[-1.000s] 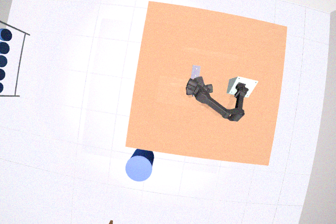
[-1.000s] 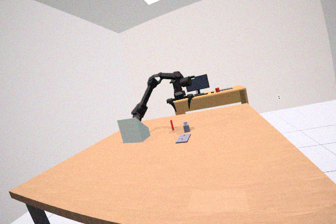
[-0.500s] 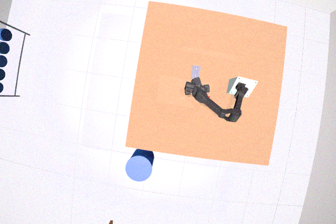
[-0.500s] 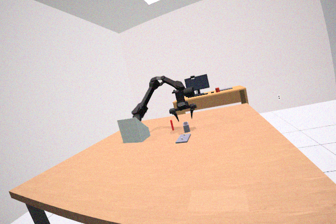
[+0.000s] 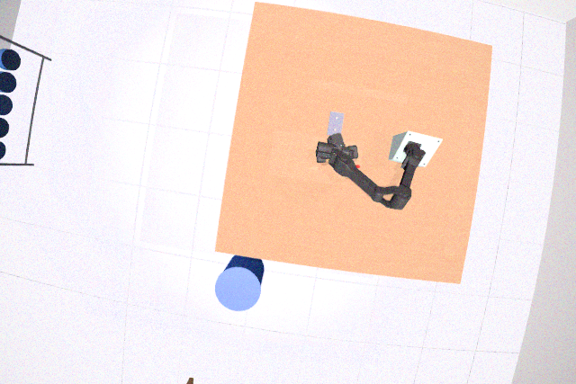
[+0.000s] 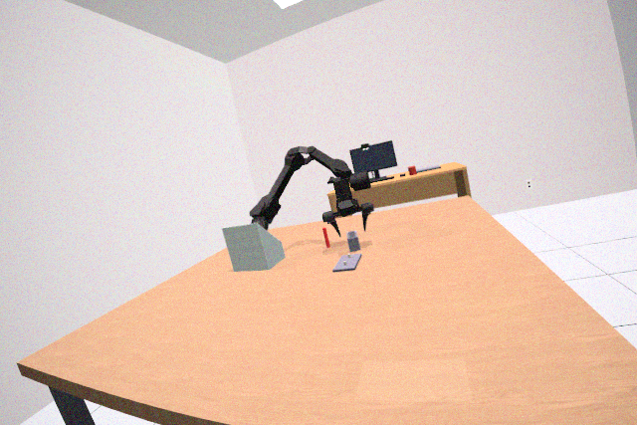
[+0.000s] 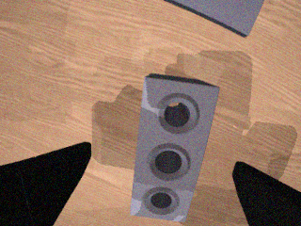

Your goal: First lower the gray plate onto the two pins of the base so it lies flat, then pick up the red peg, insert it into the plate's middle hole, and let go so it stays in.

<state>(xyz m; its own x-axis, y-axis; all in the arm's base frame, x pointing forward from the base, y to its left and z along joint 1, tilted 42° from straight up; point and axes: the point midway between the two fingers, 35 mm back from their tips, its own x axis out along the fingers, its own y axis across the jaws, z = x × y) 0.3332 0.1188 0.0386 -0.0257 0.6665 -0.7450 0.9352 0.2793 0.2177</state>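
Now: the gray plate 10 mm below my gripper tip. Also, from my gripper tip: red peg: 120 mm behind, 30 mm to the left, 10 mm below.
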